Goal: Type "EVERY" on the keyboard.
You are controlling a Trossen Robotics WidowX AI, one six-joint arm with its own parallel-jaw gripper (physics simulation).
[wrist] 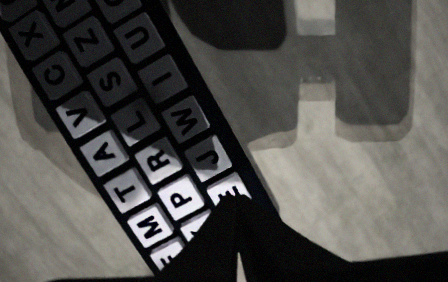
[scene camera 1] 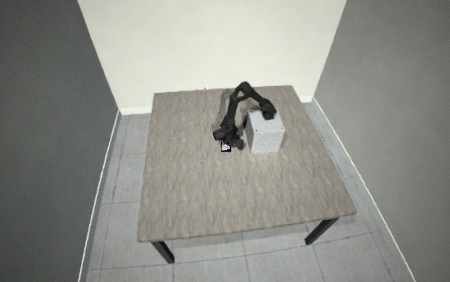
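Where they show: gripper, fingertip midpoint: [wrist: 234, 205] [scene camera 1: 229, 145]; arm's base, link origin: [scene camera 1: 268, 116].
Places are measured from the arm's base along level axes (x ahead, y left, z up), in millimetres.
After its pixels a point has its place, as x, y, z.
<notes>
The black keyboard [scene camera 1: 226, 149] @[293, 47, -210] [wrist: 200, 95] @[251, -7, -212] lies on the table, running diagonally in the wrist view, with light square keys. My gripper [wrist: 234, 205] @[270, 34, -192] is shut and empty. Its fingertips are at the E key [wrist: 226, 188] @[271, 31, -207] and cover that key's lower part; whether they touch it I cannot tell. The R key [wrist: 159, 161] @[283, 2, -207] and the V key [wrist: 81, 119] @[295, -34, -207] are up and left of the fingertips. The J key [wrist: 210, 158] @[266, 16, -207] is just above the E key. The Y key does not show in the wrist view. In the scene view the arm hides part of the keyboard.
A light grey box [scene camera 1: 266, 140] @[46, 127, -90] stands on the wooden table [scene camera 1: 240, 195] @[297, 404, -223] to the right of the keyboard, with the arm's base on top. The arm [scene camera 1: 244, 89] @[218, 80, 308] arches from the box to the keyboard. Its shadow darkens the upper keys in the wrist view.
</notes>
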